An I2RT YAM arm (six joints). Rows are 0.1 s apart.
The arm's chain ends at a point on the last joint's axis. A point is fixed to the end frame.
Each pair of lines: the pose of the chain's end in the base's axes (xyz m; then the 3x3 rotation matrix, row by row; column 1 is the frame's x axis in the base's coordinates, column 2 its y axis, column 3 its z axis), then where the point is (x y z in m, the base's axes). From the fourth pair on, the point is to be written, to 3 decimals.
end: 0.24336, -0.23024, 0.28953; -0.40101, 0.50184, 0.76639; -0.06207, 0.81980, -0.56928; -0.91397, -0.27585, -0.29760
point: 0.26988 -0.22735 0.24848
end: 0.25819, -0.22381, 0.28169; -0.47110, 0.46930, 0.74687; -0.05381, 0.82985, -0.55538; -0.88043, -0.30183, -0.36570
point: 0.28136 -0.22000 0.23873
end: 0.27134, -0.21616, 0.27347; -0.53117, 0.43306, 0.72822; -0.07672, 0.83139, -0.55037; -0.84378, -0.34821, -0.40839
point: 0.29135 -0.21277 0.22892
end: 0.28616, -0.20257, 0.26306; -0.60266, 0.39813, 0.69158; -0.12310, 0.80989, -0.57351; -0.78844, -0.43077, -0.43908
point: 0.302 -0.202 0.217
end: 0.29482, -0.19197, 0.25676; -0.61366, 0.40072, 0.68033; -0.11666, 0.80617, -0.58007; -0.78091, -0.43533, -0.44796
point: 0.310 -0.191 0.210
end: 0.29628, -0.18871, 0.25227; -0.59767, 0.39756, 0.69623; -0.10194, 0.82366, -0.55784; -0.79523, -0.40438, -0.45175
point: 0.313 -0.186 0.206
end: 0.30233, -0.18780, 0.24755; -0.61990, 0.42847, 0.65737; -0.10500, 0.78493, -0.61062; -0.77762, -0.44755, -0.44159
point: 0.318 -0.188 0.201
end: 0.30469, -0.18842, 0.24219; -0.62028, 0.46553, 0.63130; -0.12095, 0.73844, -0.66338; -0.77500, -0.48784, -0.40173
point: 0.320 -0.192 0.196
